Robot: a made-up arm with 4 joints.
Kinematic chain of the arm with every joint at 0, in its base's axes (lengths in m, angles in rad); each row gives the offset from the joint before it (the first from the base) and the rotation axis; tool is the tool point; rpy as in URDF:
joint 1: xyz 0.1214 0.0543 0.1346 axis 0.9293 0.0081 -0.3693
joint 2: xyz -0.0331 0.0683 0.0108 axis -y
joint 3: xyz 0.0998 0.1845 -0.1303 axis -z
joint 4: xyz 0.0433 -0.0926 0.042 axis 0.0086 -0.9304 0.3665
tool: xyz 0.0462 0.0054 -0.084 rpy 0 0 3.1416
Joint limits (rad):
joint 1: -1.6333..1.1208
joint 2: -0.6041..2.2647
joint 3: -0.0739..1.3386
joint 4: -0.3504..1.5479
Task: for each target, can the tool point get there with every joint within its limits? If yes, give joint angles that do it. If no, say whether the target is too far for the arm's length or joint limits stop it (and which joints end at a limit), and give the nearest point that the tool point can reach.
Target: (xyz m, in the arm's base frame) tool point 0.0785 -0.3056 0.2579
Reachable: no: joint limits stop it (at a limit: joint 1) | nearest point 0.1406 -0.0876 0.3576 | short by 0.248 m
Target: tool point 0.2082 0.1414 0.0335
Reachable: yes | joints -0.5675 0.4362 1.1040 0.8778
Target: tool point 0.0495 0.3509 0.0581
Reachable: yes | joints -1.2836 1.7363 0.0355 0.6510
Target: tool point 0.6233 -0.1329 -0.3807
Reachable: no: too far | nearest point 0.2635 -0.0222 -0.1192 | short by 0.458 m
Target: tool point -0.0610 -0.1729 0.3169
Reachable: no: joint limits stop it (at a limit: joint 1, joint 2) | nearest point 0.0665 -0.0594 0.3796 | short by 0.182 m
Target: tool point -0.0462 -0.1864 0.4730
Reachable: no: joint limits stop it (at a limit: joint 1, joint 2, joint 3) | nearest point 0.0638 -0.0670 0.4489 | short by 0.164 m
